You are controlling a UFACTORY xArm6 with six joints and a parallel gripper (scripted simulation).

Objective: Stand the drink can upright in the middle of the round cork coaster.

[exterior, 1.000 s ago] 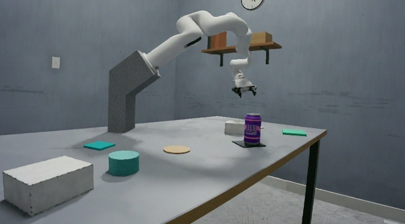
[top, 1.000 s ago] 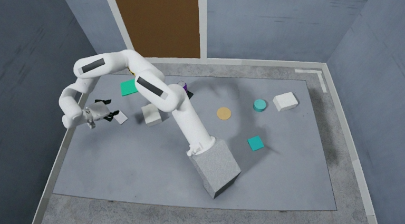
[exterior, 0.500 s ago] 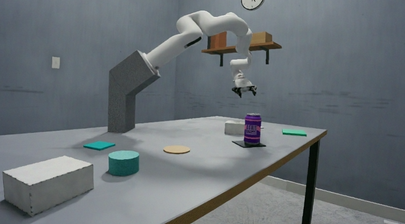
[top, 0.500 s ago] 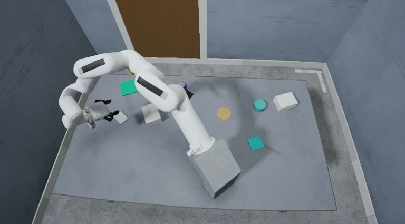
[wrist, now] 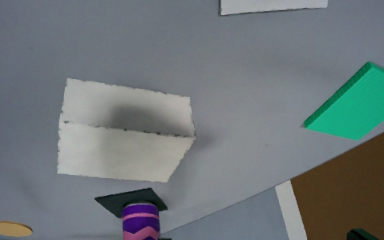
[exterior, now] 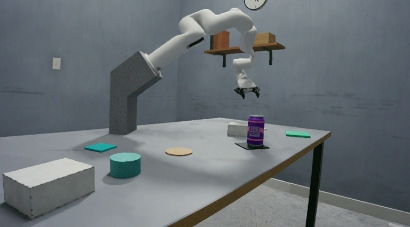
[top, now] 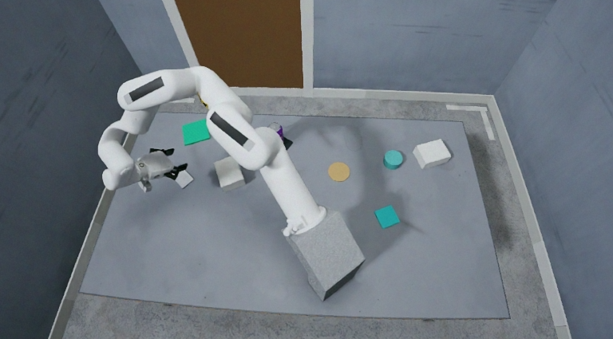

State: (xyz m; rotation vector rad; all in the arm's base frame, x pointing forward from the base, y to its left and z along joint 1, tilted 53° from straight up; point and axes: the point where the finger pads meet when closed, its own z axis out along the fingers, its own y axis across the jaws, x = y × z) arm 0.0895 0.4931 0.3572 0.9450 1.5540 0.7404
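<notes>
Now: the purple drink can 360 mm ahead of my hand, 230 mm to the right of it and 140 mm below it. Also, from my hand: dark grey square mat (350 mm ahead, 240 mm to the right, 210 mm below); then green square pad (220 mm ahead, 210 mm below, 170 mm to the left); then white tile (210 mm below, 70 mm to the left, 10 mm behind).
</notes>
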